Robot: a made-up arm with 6 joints.
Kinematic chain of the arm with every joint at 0, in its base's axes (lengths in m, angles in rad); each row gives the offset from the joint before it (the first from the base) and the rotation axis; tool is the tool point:
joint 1: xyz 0 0 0.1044 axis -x
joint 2: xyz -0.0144 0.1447 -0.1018 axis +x
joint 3: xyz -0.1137 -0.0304 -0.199 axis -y
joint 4: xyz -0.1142 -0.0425 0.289 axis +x
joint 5: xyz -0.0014 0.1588 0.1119 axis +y
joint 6: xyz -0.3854 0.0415 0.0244 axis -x
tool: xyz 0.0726 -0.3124 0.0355
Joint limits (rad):
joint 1: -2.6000..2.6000
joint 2: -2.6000..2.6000
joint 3: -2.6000..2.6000
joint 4: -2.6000..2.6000
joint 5: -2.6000..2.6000
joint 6: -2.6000..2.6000
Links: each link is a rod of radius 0.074 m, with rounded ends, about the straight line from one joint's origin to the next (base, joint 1, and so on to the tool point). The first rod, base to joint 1, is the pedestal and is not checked.
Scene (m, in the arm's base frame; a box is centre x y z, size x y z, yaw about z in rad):
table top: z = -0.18
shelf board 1: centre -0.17 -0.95 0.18 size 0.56 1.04 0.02 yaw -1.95
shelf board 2: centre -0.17 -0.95 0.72 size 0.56 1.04 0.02 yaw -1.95
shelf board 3: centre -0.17 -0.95 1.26 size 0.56 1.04 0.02 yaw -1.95
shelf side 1: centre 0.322 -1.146 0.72 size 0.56 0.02 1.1 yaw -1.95
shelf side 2: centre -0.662 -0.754 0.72 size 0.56 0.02 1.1 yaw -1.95
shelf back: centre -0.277 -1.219 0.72 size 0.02 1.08 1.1 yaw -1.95
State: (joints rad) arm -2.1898 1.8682 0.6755 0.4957 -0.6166 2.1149
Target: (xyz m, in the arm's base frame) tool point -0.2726 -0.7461 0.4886
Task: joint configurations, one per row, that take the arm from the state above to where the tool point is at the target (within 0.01 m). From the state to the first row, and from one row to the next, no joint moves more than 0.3 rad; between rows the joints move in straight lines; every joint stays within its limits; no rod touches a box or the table.
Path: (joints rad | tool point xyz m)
1: -2.1178 1.5772 0.7591 0.2734 -0.6437 2.2766 | -0.8529 -0.3440 0.2670
2: -2.0458 1.2861 0.8426 0.0511 -0.6708 2.4383 | -0.7388 -0.4104 0.5052
3: -1.9738 0.9951 0.9262 -0.1712 -0.6979 2.6000 | -0.5896 -0.2960 0.7630
4: -1.9200 1.2069 1.0428 -0.1763 -0.9477 2.6000 | -0.4738 -0.3434 0.7692
5: -1.8661 1.4188 1.1595 -0.1814 -1.1976 2.6000 | -0.3514 -0.3968 0.7222
6: -1.8123 1.6306 1.2761 -0.1865 -1.4474 2.6000 | -0.2391 -0.4353 0.6241
7: -1.7585 1.8425 1.3927 -0.1916 -1.6972 2.6000 | -0.1516 -0.4423 0.4886
8: -1.9112 1.8196 1.4734 -0.1817 -1.4914 2.4763 | -0.1826 -0.5380 0.5140
9: -2.0638 1.7968 1.5542 -0.1718 -1.2856 2.3526 | -0.2236 -0.6420 0.5145
10: -2.2164 1.7740 1.6349 -0.1620 -1.0798 2.2290 | -0.2726 -0.7461 0.4886

